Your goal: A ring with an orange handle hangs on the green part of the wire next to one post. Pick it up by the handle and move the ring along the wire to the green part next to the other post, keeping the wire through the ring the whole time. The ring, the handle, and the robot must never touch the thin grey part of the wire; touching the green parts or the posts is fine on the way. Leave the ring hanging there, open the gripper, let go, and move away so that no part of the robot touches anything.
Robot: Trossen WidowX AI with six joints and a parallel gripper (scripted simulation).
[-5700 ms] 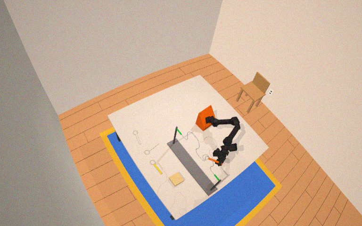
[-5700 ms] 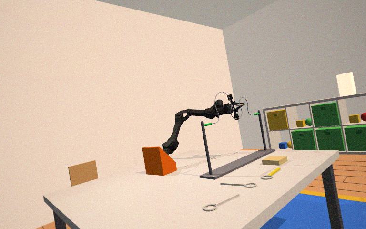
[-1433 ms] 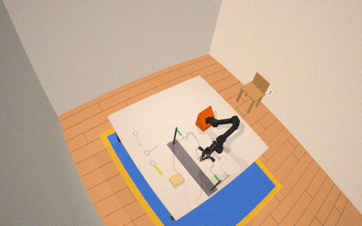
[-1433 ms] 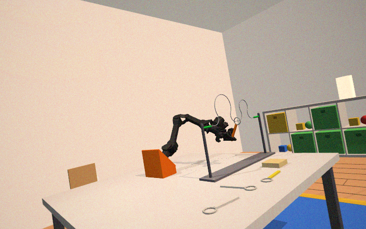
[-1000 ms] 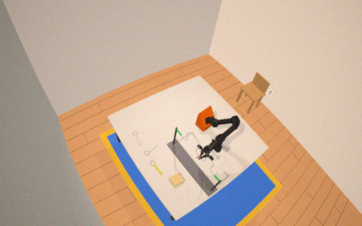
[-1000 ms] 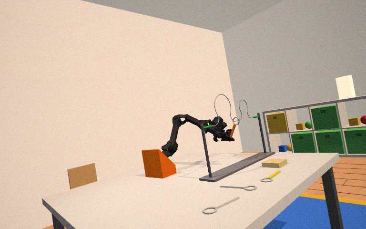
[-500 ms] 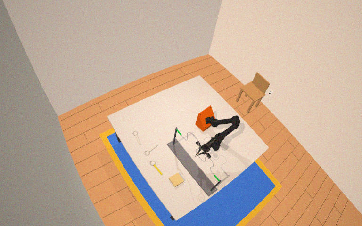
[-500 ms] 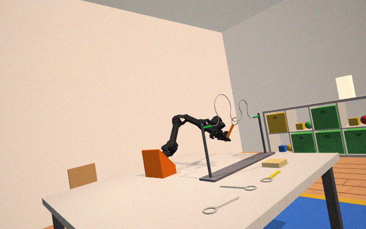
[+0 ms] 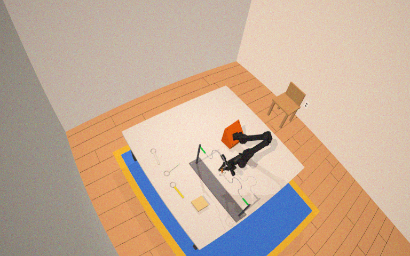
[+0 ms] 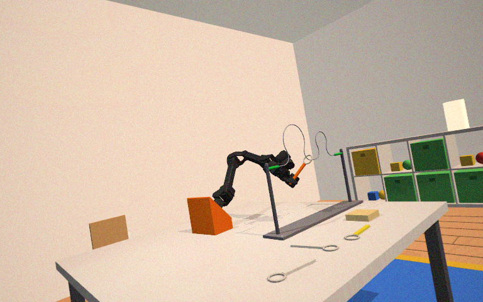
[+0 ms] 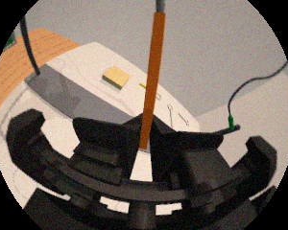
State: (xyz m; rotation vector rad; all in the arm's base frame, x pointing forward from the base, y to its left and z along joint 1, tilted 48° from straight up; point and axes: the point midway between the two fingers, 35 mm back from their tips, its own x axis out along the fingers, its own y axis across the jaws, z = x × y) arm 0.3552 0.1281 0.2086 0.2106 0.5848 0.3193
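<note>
Right now the ring with orange handle is 10 mm ahead of my gripper tip, 50 mm to the left of it and 70 mm above it. Also, from my gripper tip: tan block 230 mm ahead, 120 mm to the left, 170 mm below; then yellow-handled ring 320 mm ahead, 90 mm to the right, 180 mm below.
</note>
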